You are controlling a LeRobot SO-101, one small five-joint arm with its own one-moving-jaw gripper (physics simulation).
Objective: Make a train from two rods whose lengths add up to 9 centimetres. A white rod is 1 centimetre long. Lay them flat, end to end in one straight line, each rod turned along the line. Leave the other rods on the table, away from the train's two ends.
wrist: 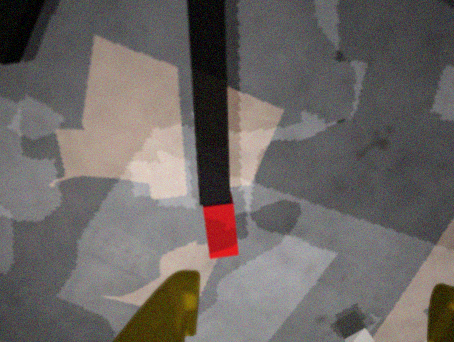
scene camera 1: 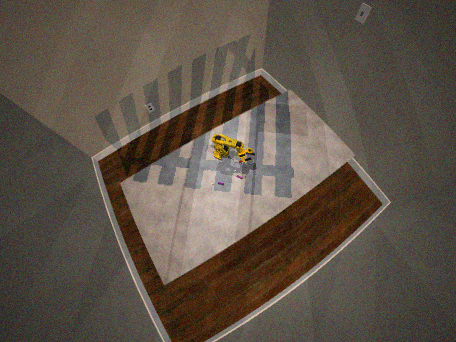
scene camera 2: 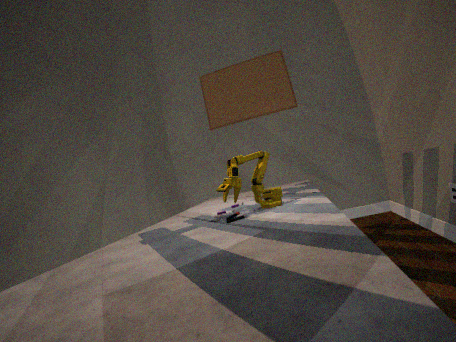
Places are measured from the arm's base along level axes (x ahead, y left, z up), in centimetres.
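Where they show: hand at its tool point: (wrist: pixel 198 294) (scene camera 1: pixel 242 156) (scene camera 2: pixel 234 201); arm's base at its link origin: (scene camera 1: pixel 222 155) (scene camera 2: pixel 267 205).
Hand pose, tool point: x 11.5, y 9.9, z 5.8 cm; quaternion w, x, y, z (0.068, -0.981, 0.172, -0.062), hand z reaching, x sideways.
Things, the pixels of their top centre, and the offset from my tool point. "pt": a spot on its surface instead. Level surfaces: height alone.
- black rod at its top centre: (wrist: pixel 210 96) (scene camera 1: pixel 246 159) dy +2.8, dx +1.4, dz -4.8 cm
- short red rod at its top centre: (wrist: pixel 221 232) (scene camera 2: pixel 237 212) (scene camera 1: pixel 240 161) dy -1.7, dx +0.3, dz -4.8 cm
- black object at a spot on its surface: (wrist: pixel 17 30) pt dy +6.0, dx -2.9, dz -4.8 cm
- small white piece at a spot on its surface: (wrist: pixel 360 336) pt dy -8.4, dx +4.2, dz -4.8 cm
- pale table at its surface level: dz -5.8 cm
A black rod (wrist: pixel 212 110) (scene camera 1: pixel 248 159) and a short red rod (wrist: pixel 221 231) (scene camera 1: pixel 240 161) (scene camera 2: pixel 238 214) lie flat, end to end and nearly in one line. In the wrist view they appear to touch. My gripper (wrist: pixel 316 287) (scene camera 2: pixel 230 199) is open and empty, above the table, with both jaws apart at the bottom of the wrist view. The red rod's near end shows just beyond the left jaw's tip. Part of another black object (wrist: pixel 17 30) shows at the upper left of the wrist view. Two purple rods (scene camera 1: pixel 240 177) (scene camera 1: pixel 220 183) lie apart from the black and red pair.
A small white piece (wrist: pixel 360 336) is cut off at the bottom edge of the wrist view. The pale table (scene camera 1: pixel 200 235) carries broad shadow stripes. The arm's yellow base (scene camera 2: pixel 271 197) stands behind the rods in scene camera 2.
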